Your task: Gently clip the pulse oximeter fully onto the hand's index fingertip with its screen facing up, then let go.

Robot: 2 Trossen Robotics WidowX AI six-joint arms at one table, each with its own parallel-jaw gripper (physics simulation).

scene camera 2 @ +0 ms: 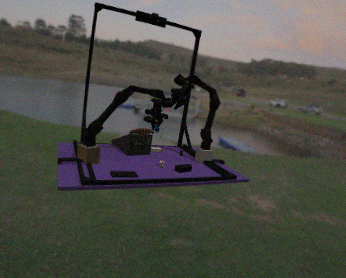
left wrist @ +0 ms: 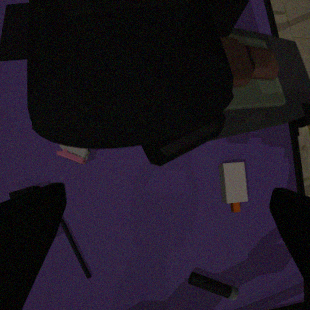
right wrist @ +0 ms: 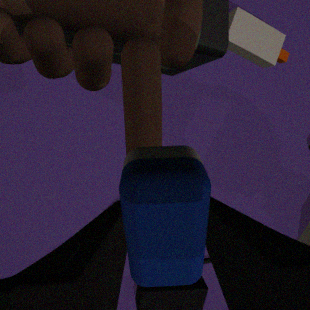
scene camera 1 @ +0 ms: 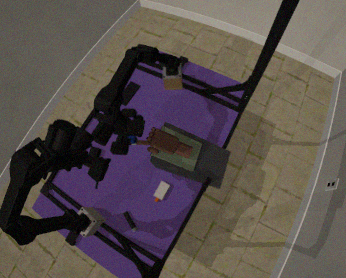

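Seen in the pictures: left gripper, fingertip midpoint: (scene camera 2: 172,108) (left wrist: 170,195) (scene camera 1: 100,152); right gripper, fingertip midpoint: (scene camera 2: 155,129) (right wrist: 163,207) (scene camera 1: 131,140); left arm's base, link origin: (scene camera 2: 205,148) (scene camera 1: 83,222); right arm's base, link origin: (scene camera 2: 89,144) (scene camera 1: 172,70).
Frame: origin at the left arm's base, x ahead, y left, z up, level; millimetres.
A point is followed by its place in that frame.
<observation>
The blue pulse oximeter (scene camera 1: 132,140) @(x 427, y -8, z 142 mm) (scene camera 2: 157,129) @(x 417, y 39, z 124 mm) (right wrist: 167,240) @(x 426, y 11, z 137 mm) is in my right gripper (right wrist: 163,207) @(x 425, y 7, z 116 mm), which is shut on its sides, above the table. Its broad blue face is toward the right wrist camera; no screen can be made out. The brown hand (scene camera 1: 167,140) @(x 519, y -105, z 81 mm) (scene camera 2: 142,131) @(x 505, y -25, z 86 mm) lies on a padded stand, with its index finger (scene camera 1: 143,143) (right wrist: 143,100) reaching out to the oximeter's grey-edged front end. The fingertip is hidden at that end, and how deep it sits cannot be told. My left gripper (left wrist: 170,195) @(x 320, y -6, z 278 mm) is wide open and empty, away from the hand.
The dark stand (scene camera 1: 214,159) @(x 599, y -305, z -53 mm) holds the hand up. A white box with an orange tip (scene camera 1: 162,190) @(x 340, y -189, z -77 mm) (left wrist: 235,182) @(x 338, y -187, z -77 mm) (right wrist: 257,37) @(x 337, y -185, z -77 mm) and a dark cylinder (scene camera 1: 130,220) @(x 134, y -153, z -81 mm) (left wrist: 212,285) @(x 132, y -149, z -80 mm) lie on the purple table. A small pink and white thing (left wrist: 75,152) @(x 377, y 130, z -74 mm) lies beneath the arms. The arms stand close together.
</observation>
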